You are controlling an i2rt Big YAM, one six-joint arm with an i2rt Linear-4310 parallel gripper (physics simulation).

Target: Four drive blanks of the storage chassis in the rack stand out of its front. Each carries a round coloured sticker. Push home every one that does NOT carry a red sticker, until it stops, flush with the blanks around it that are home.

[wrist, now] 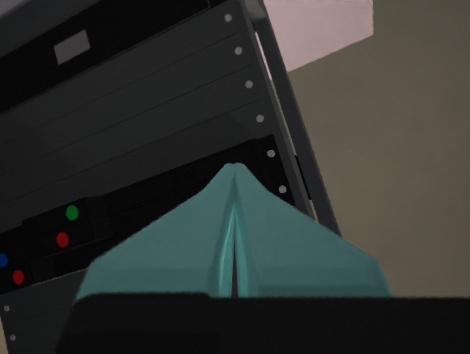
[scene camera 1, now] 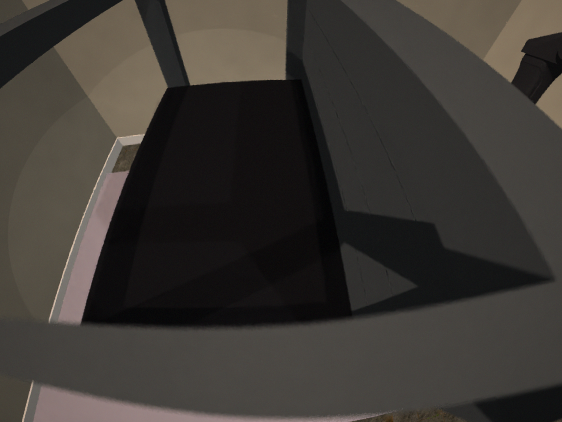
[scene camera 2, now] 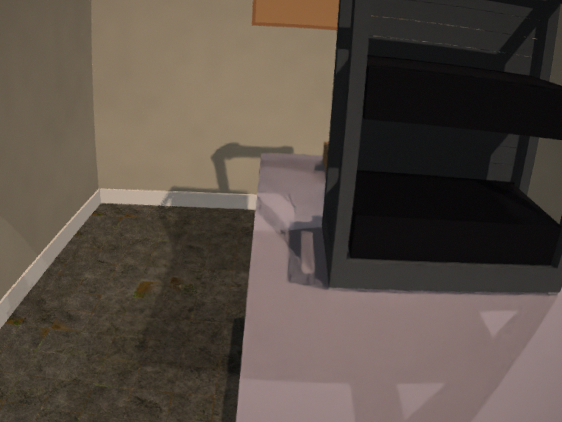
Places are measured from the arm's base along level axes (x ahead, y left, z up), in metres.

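Pixels of known places: gripper, fingertip midpoint: (wrist: pixel 234 178).
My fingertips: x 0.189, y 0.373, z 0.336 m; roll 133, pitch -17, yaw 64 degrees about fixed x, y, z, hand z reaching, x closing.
Behind a point stands the place of what it marks.
In the wrist view, the black storage chassis (wrist: pixel 150 197) @(x 0.458, y 0.135, z 0.289 m) crosses the rack (wrist: pixel 295 120) @(x 0.742, y 0.282, z 0.204 m) (scene camera 2: pixel 352 150) @(x 0.736, y -0.198, z 0.209 m) (scene camera 1: pixel 225 352) at a slant. Its visible stickers are at the left: a green sticker (wrist: pixel 72 212) @(x 0.413, y 0.046, z 0.279 m), a red sticker (wrist: pixel 62 239) @(x 0.411, y 0.021, z 0.308 m) just below it, a blue sticker (wrist: pixel 3 260) @(x 0.401, y -0.085, z 0.309 m) at the image edge and another red sticker (wrist: pixel 18 276) @(x 0.403, y -0.065, z 0.336 m). The blank with the green sticker shows a raised edge. How far each blank stands out is hard to tell in the dark. My teal gripper (wrist: pixel 234 178) @(x 0.189, y 0.373, z 0.336 m) is shut and empty, its tips seen over the right part of the chassis. Both scene cameras hide the chassis front.
Grey panels (wrist: pixel 125 125) @(x 0.471, y 0.117, z 0.182 m) and a black unit with a pale label (wrist: pixel 72 47) @(x 0.466, y 0.067, z 0.042 m) share the rack front. Round screw heads line its side. Dark units (scene camera 1: pixel 225 200) @(x 0.614, y 0.125, z 0.352 m) (scene camera 2: pixel 450 240) @(x 0.741, y 0.013, z 0.044 m) sit inside the rack. The rack stands on a pink table (scene camera 2: pixel 300 350) @(x 0.914, y -0.287, z -0.067 m). Part of the arm (scene camera 1: pixel 537 70) @(x 0.033, y -0.017, z 0.458 m) shows at upper right.
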